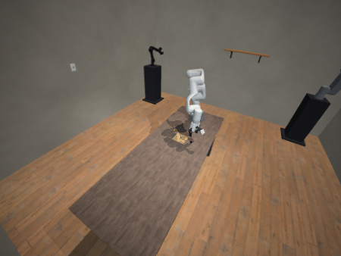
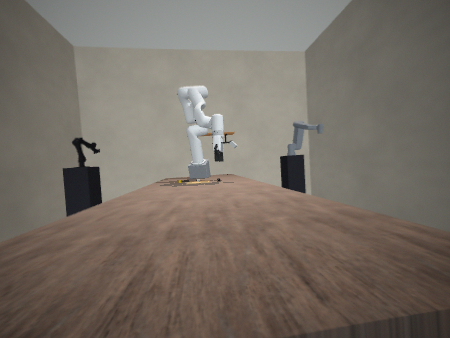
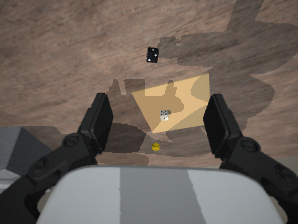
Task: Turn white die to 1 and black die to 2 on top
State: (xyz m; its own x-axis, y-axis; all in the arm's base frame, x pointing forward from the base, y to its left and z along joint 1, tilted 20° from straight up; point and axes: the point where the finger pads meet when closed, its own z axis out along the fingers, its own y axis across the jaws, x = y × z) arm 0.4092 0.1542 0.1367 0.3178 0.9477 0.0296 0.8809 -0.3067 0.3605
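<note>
My hand is 10 mm past the black die, 10 mm to the left of it and 130 mm above it. The rest, counted from my hand: tan mat: 10 mm behind, 140 mm to the right, 130 mm below; then small yellow die: 90 mm behind, 270 mm to the right, 130 mm below; then white die: 30 mm behind, 140 mm to the right, 120 mm below.
</note>
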